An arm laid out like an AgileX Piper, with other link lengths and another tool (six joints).
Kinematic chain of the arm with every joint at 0, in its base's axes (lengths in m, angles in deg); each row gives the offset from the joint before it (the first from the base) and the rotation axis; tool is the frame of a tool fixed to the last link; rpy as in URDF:
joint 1: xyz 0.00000 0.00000 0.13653 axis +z
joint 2: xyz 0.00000 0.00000 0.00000 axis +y
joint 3: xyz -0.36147 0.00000 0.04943 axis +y
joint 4: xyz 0.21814 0.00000 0.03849 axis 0.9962 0 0.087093
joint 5: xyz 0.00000 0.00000 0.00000 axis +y
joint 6: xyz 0.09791 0.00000 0.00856 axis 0.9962 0 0.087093
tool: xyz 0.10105 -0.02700 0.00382 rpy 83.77 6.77 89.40
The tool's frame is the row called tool.
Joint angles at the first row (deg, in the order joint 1, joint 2, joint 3, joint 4, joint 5, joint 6):
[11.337, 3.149, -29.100, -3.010, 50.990, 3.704]
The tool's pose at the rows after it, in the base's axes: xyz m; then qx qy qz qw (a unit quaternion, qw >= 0):
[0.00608 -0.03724 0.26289 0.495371 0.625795 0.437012 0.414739]
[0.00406 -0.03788 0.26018 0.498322 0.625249 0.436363 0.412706]
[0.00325 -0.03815 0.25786 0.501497 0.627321 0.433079 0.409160]
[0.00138 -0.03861 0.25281 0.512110 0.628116 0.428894 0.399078]
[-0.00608 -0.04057 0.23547 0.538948 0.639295 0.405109 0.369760]
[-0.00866 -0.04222 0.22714 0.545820 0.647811 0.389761 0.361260]
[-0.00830 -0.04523 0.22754 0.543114 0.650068 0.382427 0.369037]
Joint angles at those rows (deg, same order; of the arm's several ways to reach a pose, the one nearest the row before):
[11.338, 0.395, -29.100, -4.080, 50.897, 5.180]
[11.338, -0.120, -29.102, -4.134, 51.686, 5.499]
[11.337, -0.121, -29.101, -4.141, 52.377, 5.634]
[11.338, -0.120, -29.100, -4.141, 53.793, 6.656]
[11.336, -0.121, -29.043, -4.140, 58.948, 8.291]
[11.336, -0.120, -28.584, -4.426, 60.832, 8.192]
[11.336, -0.121, -28.520, -5.392, 60.832, 7.692]

